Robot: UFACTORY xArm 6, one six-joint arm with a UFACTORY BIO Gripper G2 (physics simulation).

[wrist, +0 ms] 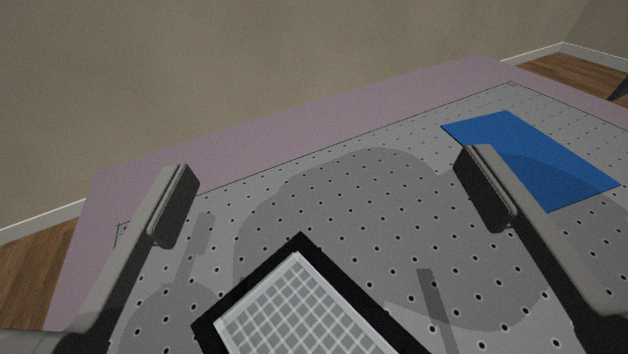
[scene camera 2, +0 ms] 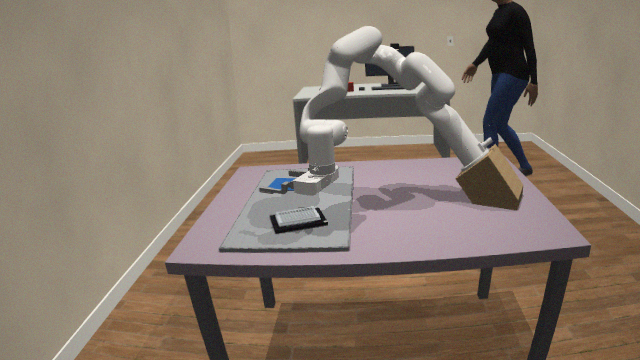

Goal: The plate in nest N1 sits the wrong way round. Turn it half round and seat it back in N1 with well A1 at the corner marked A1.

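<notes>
A pale plate (scene camera 2: 299,216) (wrist: 300,310) with a grid of wells lies in a black nest (scene camera 2: 300,228) (wrist: 250,283) on the grey perforated board. In the wrist view its lower part is cut off by the frame edge. The well lettering and the A1 mark are too small to read; a small pale spot shows at the nest's right corner in the scene view. My gripper (scene camera 2: 275,181) (wrist: 330,198) is open and empty. It is low over the back of the board, beyond the nest in the scene view, with its fingers apart beside and over the blue area.
A flat blue rectangle (scene camera 2: 281,184) (wrist: 545,160) lies on the grey board (scene camera 2: 320,241) (wrist: 350,167), partly hidden by the gripper. The arm's brown base block (scene camera 2: 492,182) stands on the right of the mauve table (scene camera 2: 425,230). A person (scene camera 2: 510,50) stands behind the table at the right.
</notes>
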